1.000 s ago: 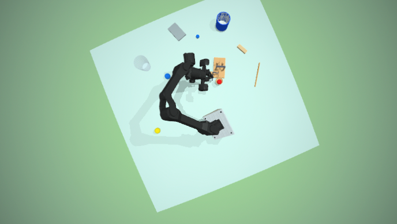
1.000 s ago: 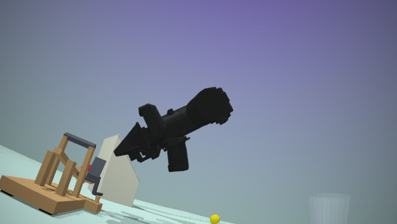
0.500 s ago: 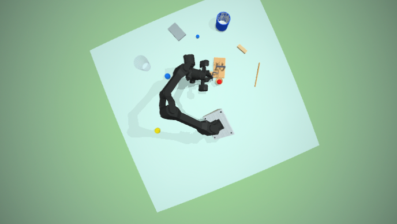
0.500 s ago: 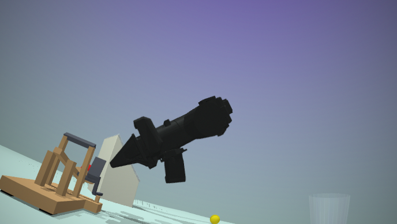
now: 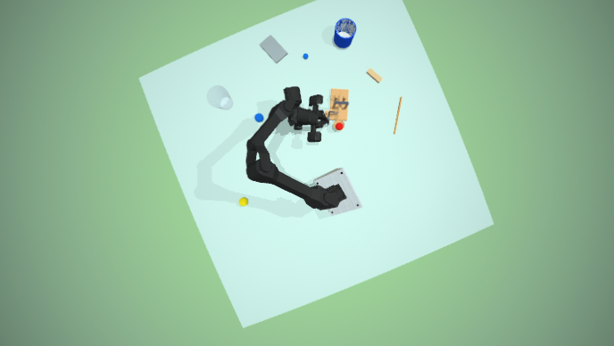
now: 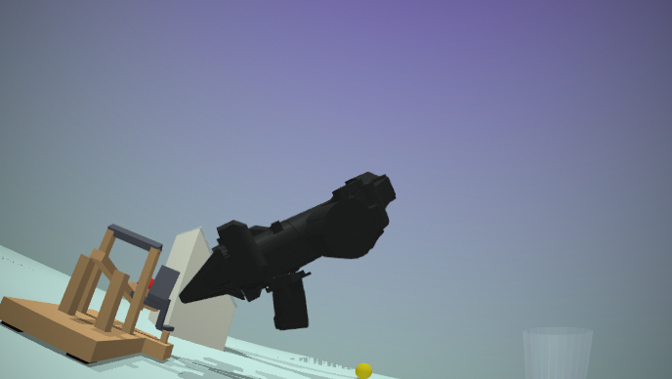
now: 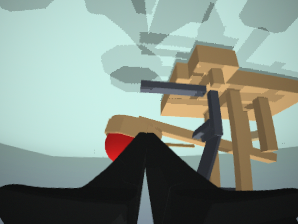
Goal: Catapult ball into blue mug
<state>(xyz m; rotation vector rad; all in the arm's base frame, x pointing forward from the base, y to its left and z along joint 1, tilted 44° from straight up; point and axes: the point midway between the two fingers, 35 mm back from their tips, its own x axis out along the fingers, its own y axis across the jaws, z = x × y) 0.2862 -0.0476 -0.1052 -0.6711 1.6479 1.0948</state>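
The red ball lies 40 mm behind my gripper tip and 30 mm to the right of it. The rest, counted from my gripper tip: larger blue ball 250 mm to the left, 180 mm ahead, 50 mm below; then small wooden block 300 mm to the right, 80 mm ahead, 60 mm below; then catapult 50 mm to the right, 30 mm ahead, 10 mm below.
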